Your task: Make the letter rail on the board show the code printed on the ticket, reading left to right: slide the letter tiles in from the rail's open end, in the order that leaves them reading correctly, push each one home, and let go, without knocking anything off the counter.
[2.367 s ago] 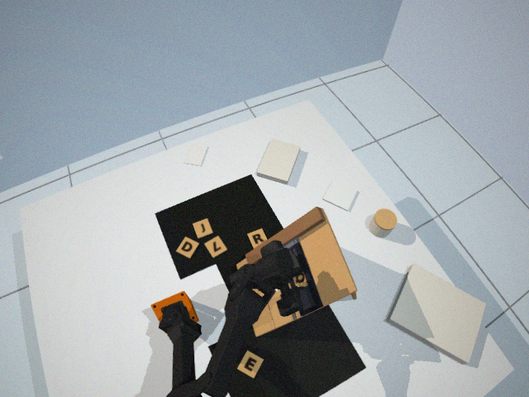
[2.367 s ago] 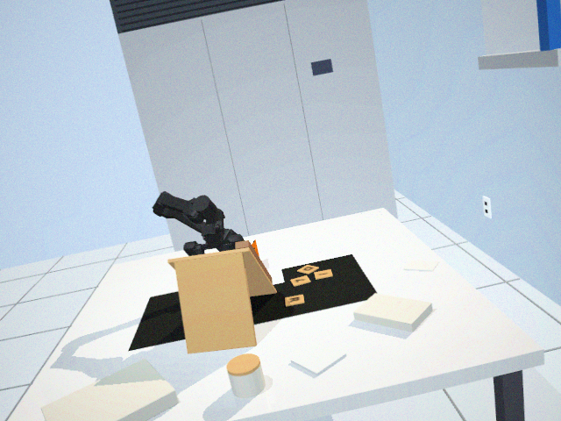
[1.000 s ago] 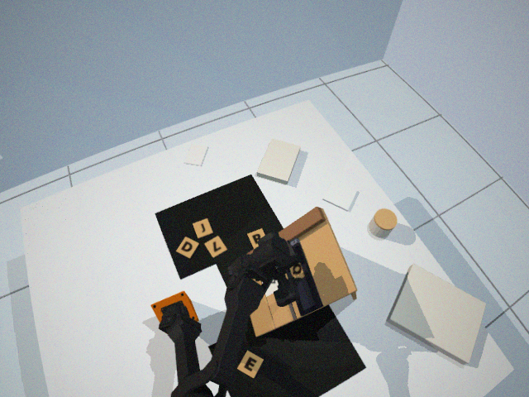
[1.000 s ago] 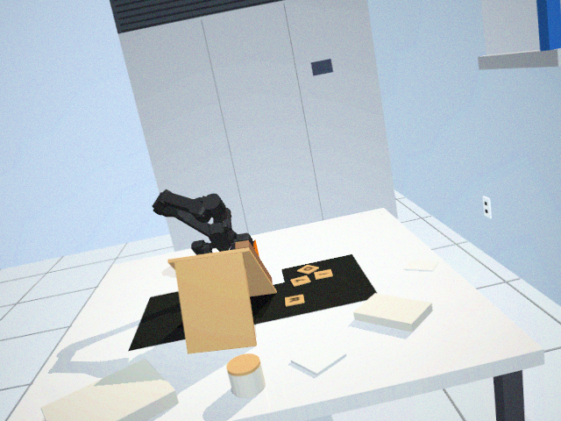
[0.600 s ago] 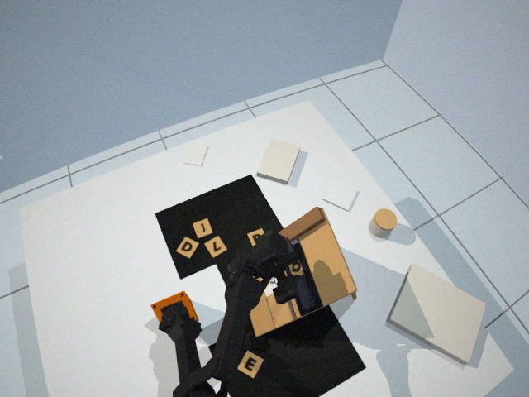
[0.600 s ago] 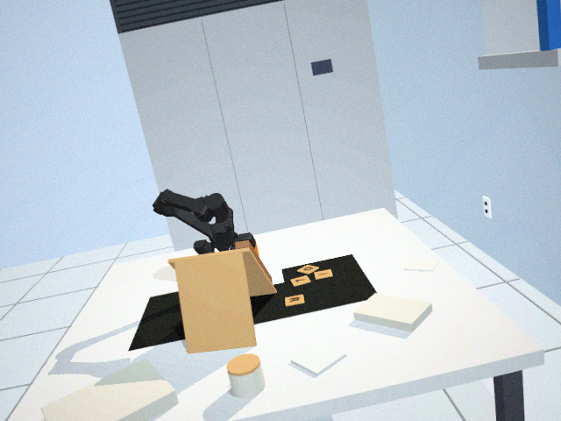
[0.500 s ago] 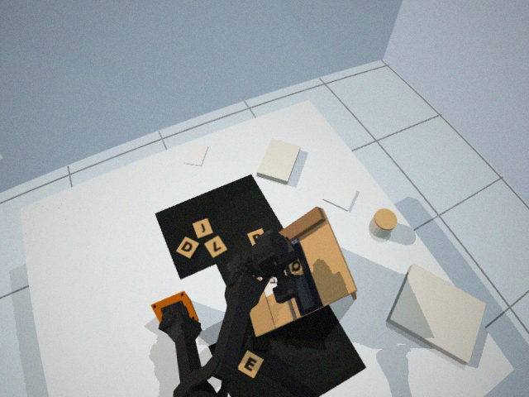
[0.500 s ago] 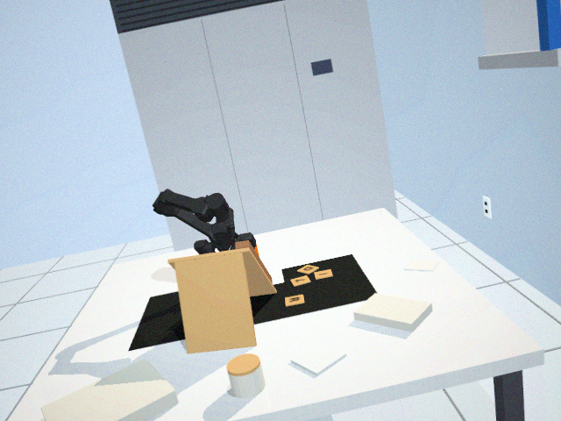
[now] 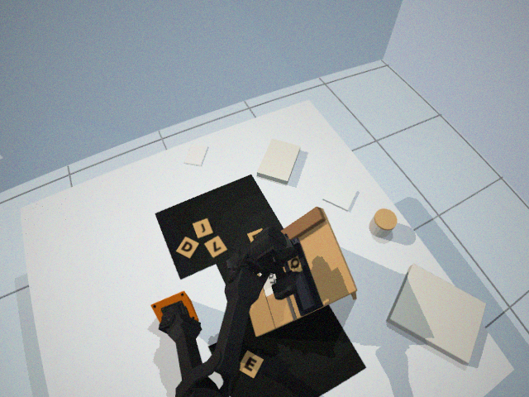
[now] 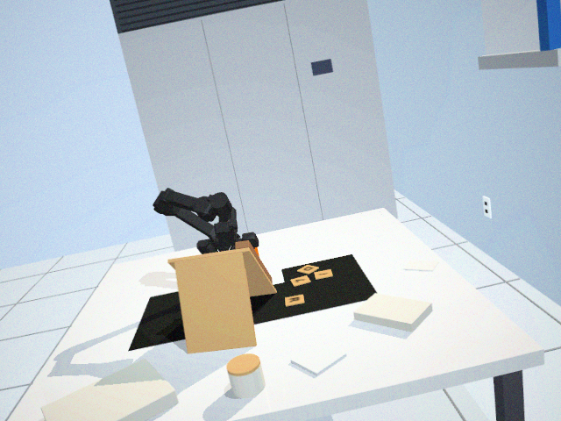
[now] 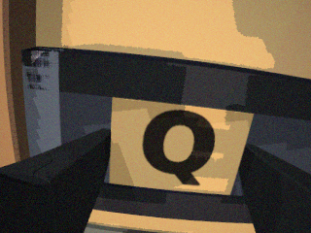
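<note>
The white ticket is 70 mm below my gripper tip, 60 mm behind it and 10 mm to the left of it. Also, from my gripper tip: pale box: 380 mm ahead, 300 mm to the right, 140 mm below; lidded jar: 380 mm ahead, 130 mm below, 40 mm to the left; black mat: 160 mm below, 160 mm behind, 40 mm to the left.
</note>
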